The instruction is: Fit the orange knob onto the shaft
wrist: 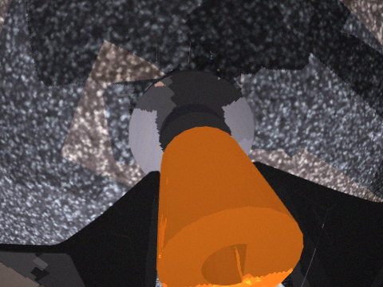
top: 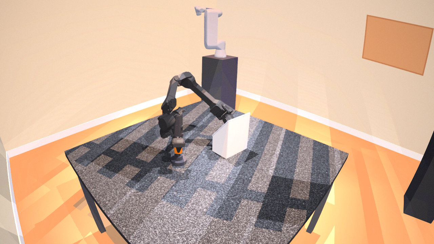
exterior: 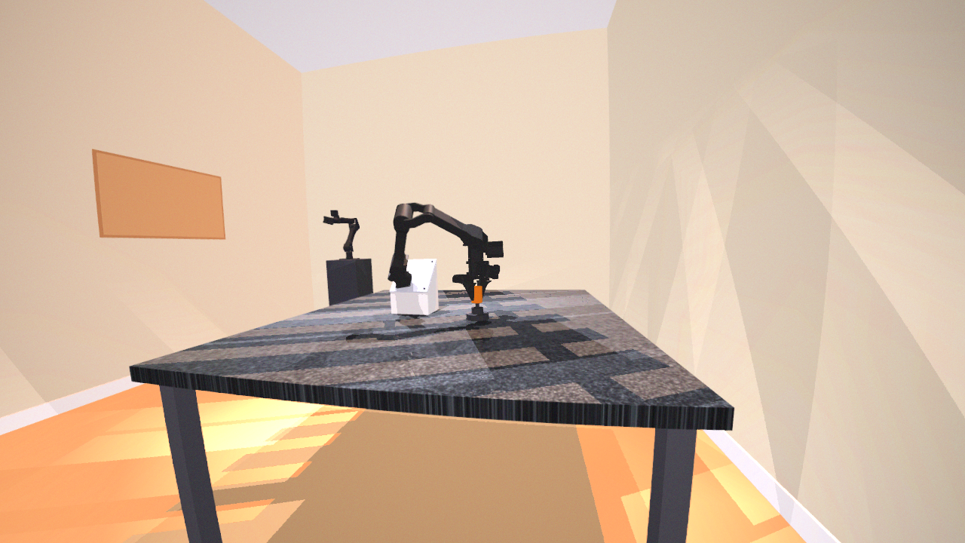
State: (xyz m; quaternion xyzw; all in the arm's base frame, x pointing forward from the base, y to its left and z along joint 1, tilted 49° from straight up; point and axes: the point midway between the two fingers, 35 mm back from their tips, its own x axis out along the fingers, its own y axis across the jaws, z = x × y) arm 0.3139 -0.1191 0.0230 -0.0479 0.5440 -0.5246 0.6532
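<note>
Right now the orange knob is 20 mm above my gripper tip. From my gripper tip the other things lie so: round pedestal (40 mm below).
</note>
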